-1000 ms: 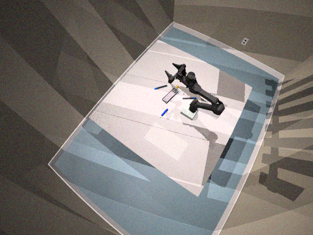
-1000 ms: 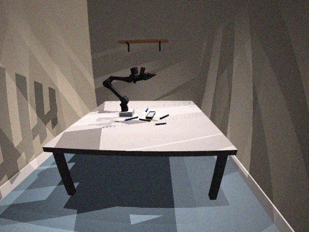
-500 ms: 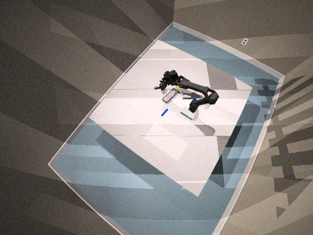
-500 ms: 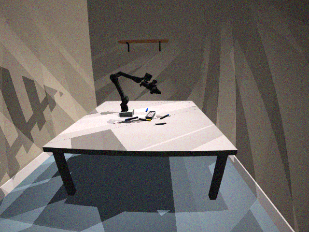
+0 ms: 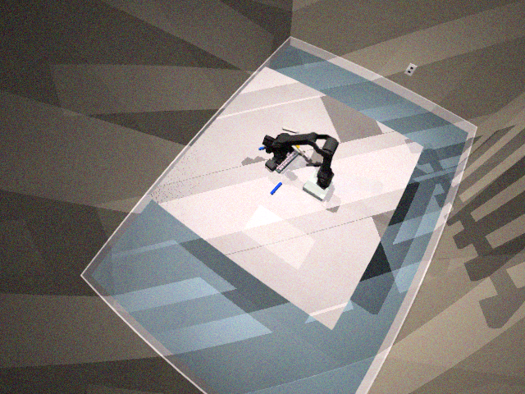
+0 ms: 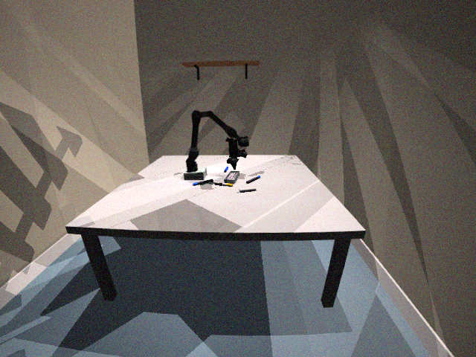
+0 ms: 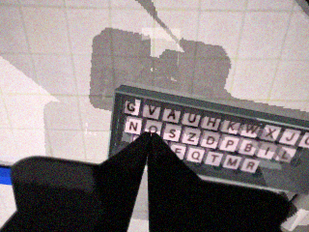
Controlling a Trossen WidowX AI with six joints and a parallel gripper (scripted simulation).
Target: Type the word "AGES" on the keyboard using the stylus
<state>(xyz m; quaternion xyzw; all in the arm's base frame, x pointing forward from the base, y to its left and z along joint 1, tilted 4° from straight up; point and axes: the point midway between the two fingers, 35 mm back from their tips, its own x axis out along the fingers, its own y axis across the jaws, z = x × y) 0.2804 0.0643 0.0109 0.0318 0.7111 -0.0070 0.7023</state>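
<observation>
Now: the stylus 16 cm to the left of my gripper tip, 8 cm behind it and 4 cm below it.
</observation>
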